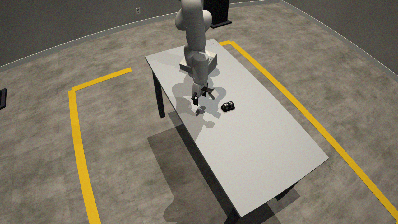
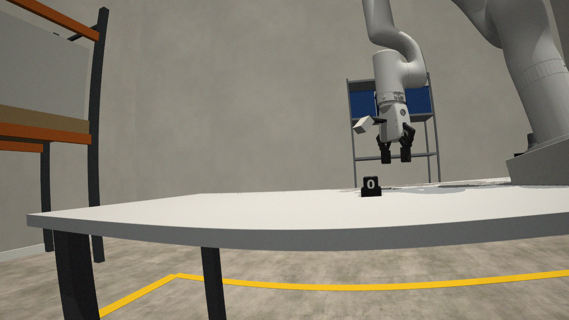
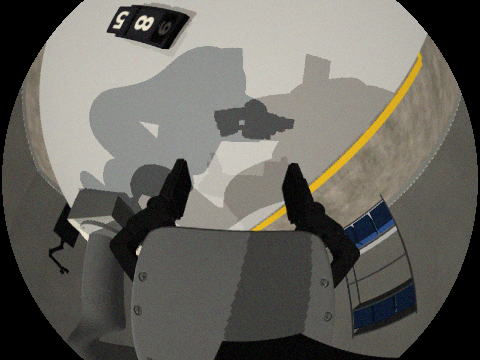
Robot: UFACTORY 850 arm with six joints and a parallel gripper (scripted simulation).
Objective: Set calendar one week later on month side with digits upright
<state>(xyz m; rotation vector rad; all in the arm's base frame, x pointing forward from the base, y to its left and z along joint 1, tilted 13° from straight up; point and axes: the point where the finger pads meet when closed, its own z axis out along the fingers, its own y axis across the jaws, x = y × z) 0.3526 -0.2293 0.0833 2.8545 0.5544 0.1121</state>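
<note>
Now: hand 13 cm to the right of the black cube, 10 cm short of it and 5 cm above it. The rest, counted from my hand: black tray (15 cm to the left, 10 cm ahead, 7 cm below).
</note>
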